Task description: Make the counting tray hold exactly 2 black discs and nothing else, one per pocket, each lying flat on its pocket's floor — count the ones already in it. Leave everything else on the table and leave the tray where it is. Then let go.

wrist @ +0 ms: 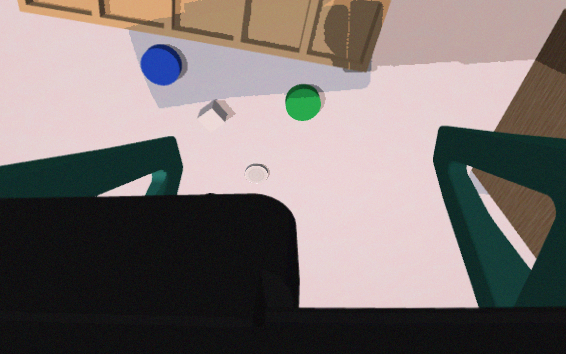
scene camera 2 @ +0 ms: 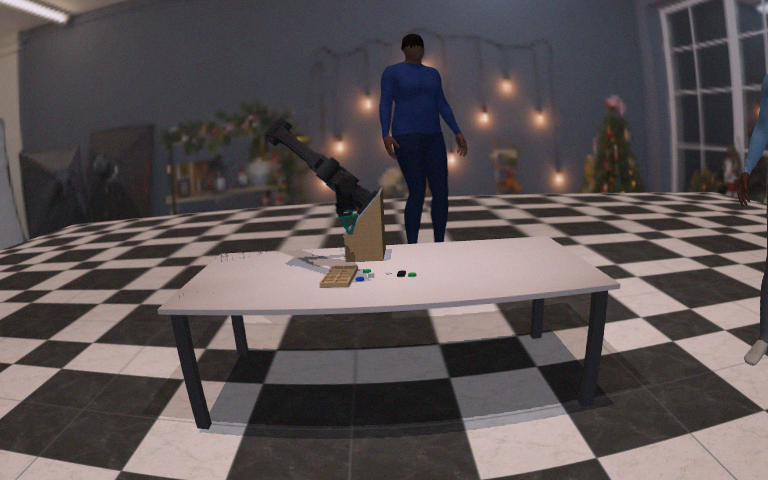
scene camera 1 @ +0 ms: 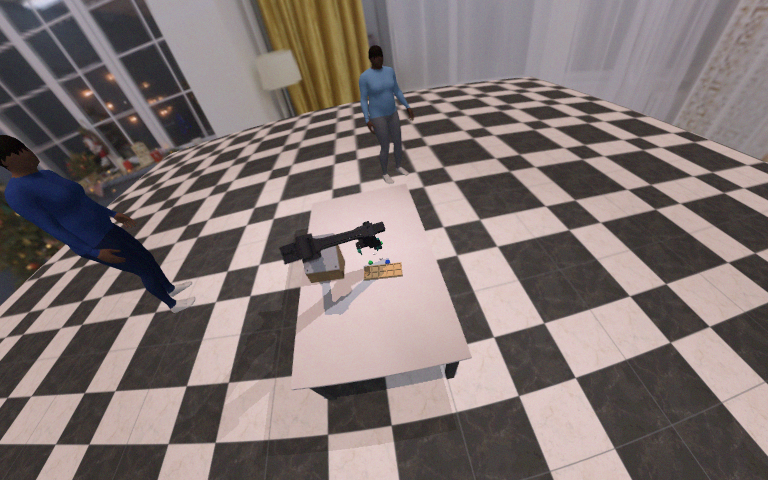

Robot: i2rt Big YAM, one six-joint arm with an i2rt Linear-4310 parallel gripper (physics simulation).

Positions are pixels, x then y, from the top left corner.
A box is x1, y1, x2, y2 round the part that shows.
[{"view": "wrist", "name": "gripper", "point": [303, 147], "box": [0, 126, 565, 353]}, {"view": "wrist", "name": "wooden counting tray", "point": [346, 41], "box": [17, 0, 390, 71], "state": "on the table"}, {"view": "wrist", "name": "blue disc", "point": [161, 64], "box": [141, 44, 181, 85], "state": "on the table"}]
